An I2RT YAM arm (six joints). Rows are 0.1 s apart.
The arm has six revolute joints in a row. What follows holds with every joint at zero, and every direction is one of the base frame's. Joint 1 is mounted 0.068 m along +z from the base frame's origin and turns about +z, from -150 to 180 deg. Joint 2 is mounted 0.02 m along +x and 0.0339 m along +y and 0.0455 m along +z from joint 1 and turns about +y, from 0 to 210 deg. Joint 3 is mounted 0.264 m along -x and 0.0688 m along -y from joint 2 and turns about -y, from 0 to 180 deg. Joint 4 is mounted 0.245 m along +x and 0.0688 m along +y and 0.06 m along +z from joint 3 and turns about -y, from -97 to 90 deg. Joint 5 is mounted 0.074 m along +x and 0.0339 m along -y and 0.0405 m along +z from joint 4 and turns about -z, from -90 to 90 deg. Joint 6 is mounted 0.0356 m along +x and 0.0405 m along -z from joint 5 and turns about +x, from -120 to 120 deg. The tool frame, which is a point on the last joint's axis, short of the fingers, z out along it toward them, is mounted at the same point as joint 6; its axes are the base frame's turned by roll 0, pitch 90 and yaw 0 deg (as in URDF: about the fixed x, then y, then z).
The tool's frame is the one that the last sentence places.
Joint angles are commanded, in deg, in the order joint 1, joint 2, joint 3, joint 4, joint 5, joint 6. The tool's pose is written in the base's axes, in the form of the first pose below.
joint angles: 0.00 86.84 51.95 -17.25 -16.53 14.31
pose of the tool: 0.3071 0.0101 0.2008 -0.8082 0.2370 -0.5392 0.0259 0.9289 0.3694
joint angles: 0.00 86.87 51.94 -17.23 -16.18 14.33
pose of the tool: 0.3072 0.0099 0.2006 -0.8075 0.2377 -0.5399 0.0298 0.9305 0.3650
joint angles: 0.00 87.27 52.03 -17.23 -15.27 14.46
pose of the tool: 0.3081 0.0094 0.1989 -0.8080 0.2409 -0.5377 0.0427 0.9341 0.3544
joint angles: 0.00 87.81 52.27 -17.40 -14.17 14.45
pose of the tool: 0.3095 0.0087 0.1971 -0.8096 0.2419 -0.5348 0.0563 0.9389 0.3396
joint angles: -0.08 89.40 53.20 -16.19 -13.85 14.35
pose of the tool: 0.3166 0.0081 0.1952 -0.8033 0.2418 -0.5442 0.0561 0.9406 0.3350
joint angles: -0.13 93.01 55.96 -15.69 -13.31 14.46
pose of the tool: 0.3313 0.0074 0.1909 -0.8049 0.2448 -0.5405 0.0659 0.9422 0.3286
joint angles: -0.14 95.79 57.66 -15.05 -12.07 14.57
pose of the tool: 0.3416 0.0066 0.1850 -0.8057 0.2480 -0.5379 0.0824 0.9462 0.3128
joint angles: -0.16 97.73 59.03 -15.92 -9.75 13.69
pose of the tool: 0.3474 0.0051 0.1798 -0.8147 0.2355 -0.5299 0.1004 0.9573 0.2712
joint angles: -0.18 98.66 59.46 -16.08 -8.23 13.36
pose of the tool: 0.3498 0.0040 0.1764 -0.8178 0.2313 -0.5270 0.1136 0.9626 0.2461
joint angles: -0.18 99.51 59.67 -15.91 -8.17 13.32
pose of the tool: 0.3517 0.0040 0.1727 -0.8221 0.2306 -0.5206 0.1156 0.9629 0.2440
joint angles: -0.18 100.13 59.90 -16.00 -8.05 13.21
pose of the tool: 0.3530 0.0039 0.1701 -0.8264 0.2289 -0.5145 0.1172 0.9636 0.2404
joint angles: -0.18 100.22 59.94 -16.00 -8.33 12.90
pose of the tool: 0.3532 0.0040 0.1698 -0.8280 0.2235 -0.5142 0.1103 0.9641 0.2414
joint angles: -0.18 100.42 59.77 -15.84 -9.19 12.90
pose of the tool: 0.3530 0.0046 0.1681 -0.8317 0.2230 -0.5084 0.1032 0.9619 0.2531
